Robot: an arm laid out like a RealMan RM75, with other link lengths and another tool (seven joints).
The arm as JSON. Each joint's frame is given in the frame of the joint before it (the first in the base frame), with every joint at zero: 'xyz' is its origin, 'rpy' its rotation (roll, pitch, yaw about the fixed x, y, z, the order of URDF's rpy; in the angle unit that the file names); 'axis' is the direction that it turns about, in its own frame. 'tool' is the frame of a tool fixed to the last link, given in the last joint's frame.
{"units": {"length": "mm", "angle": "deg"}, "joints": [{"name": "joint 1", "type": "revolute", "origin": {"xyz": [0.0, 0.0, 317.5], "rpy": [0.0, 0.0, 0.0]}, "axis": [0.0, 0.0, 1.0]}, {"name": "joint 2", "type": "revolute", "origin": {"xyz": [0.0, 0.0, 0.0], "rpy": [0.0, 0.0, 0.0]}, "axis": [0.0, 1.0, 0.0]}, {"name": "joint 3", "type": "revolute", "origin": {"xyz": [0.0, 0.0, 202.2], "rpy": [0.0, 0.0, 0.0]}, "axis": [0.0, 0.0, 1.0]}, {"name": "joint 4", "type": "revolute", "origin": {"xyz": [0.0, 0.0, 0.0], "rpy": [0.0, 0.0, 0.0]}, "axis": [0.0, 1.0, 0.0]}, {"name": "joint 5", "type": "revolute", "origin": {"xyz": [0.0, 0.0, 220.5], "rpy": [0.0, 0.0, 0.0]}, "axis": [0.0, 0.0, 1.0]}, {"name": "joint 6", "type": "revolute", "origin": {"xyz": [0.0, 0.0, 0.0], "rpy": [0.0, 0.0, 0.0]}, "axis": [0.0, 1.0, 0.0]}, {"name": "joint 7", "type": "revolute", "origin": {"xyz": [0.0, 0.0, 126.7], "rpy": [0.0, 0.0, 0.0]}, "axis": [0.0, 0.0, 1.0]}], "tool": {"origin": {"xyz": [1.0, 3.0, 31.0], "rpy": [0.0, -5.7, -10.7]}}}
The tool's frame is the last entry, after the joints.
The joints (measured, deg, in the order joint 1, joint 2, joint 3, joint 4, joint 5, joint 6, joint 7), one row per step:
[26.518, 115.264, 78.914, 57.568, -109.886, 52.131, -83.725]
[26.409, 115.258, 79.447, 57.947, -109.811, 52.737, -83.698]
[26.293, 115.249, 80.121, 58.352, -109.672, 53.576, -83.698]
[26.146, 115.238, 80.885, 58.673, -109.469, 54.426, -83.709]
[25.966, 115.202, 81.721, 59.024, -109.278, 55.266, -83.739]
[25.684, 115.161, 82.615, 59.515, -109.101, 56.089, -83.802]
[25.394, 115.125, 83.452, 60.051, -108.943, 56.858, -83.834]
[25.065, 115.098, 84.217, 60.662, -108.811, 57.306, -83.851]
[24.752, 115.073, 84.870, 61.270, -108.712, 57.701, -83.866]
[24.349, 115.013, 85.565, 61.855, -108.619, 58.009, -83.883]
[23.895, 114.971, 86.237, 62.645, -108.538, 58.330, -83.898]
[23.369, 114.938, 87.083, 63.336, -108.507, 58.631, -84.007]
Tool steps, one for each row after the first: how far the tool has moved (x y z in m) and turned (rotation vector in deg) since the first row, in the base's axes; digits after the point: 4 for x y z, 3 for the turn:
[-0.0014, 0.0003, 0.0019, -0.059, 0.410, -0.082]
[-0.0029, 0.0005, 0.0041, -0.227, 0.928, -0.209]
[-0.0039, 0.0006, 0.0066, -0.353, 1.508, -0.481]
[-0.0047, 0.0011, 0.0096, -0.388, 2.086, -0.754]
[-0.0055, 0.0016, 0.0131, -0.308, 2.702, -0.976]
[-0.0064, 0.0021, 0.0165, -0.203, 3.297, -1.152]
[-0.0075, 0.0032, 0.0199, 0.191, 3.865, -1.261]
[-0.0085, 0.0041, 0.0231, 0.548, 4.349, -1.296]
[-0.0087, 0.0051, 0.0266, 1.043, 4.795, -1.448]
[-0.0096, 0.0061, 0.0304, 1.571, 5.277, -1.448]
[-0.0093, 0.0072, 0.0347, 2.243, 5.715, -1.570]

